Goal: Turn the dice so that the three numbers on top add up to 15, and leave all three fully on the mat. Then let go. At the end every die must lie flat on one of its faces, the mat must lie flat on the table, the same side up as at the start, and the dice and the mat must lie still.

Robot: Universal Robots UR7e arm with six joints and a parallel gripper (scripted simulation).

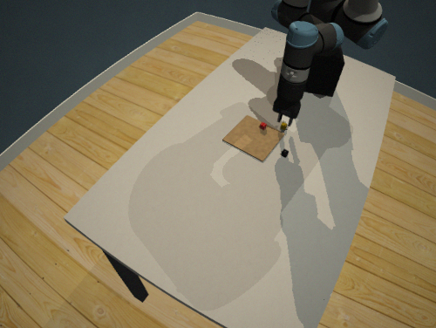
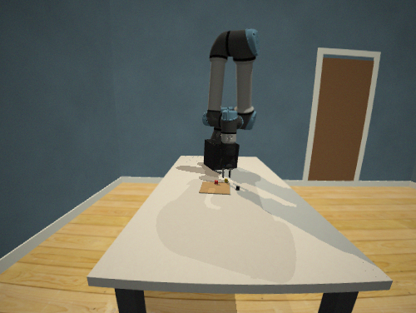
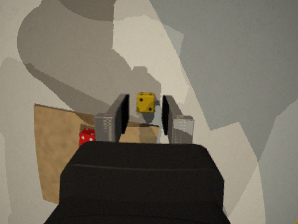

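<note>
My hand is 3 cm above the yellow die. Round my hand: black die: 10 cm ahead, 5 cm to the left, 3 cm below; red die: 4 cm ahead, 5 cm to the right, 3 cm below; brown mat: 9 cm ahead, 6 cm to the right, 4 cm below.
</note>
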